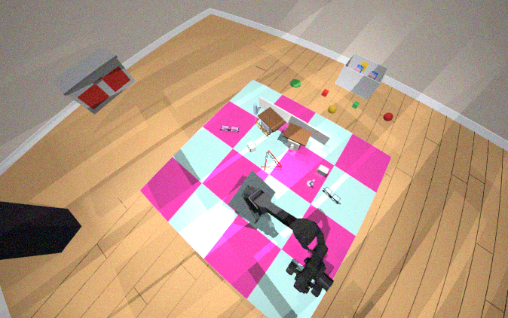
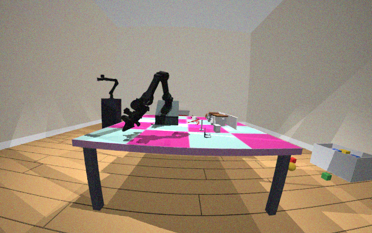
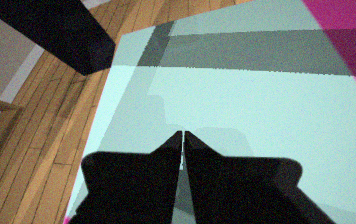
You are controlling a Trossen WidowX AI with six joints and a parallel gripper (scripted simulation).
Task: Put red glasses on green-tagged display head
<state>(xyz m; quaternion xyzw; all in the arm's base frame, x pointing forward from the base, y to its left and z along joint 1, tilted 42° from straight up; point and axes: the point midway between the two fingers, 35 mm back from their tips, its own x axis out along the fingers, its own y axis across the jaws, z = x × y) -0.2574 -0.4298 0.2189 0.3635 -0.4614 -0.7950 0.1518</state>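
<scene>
My gripper tip is 55 cm short of the grey stand and 19 cm to the right of it. The rest, counted from my gripper tip: grey panel: 91 cm ahead, 50 cm to the left, 3 cm above.
</scene>
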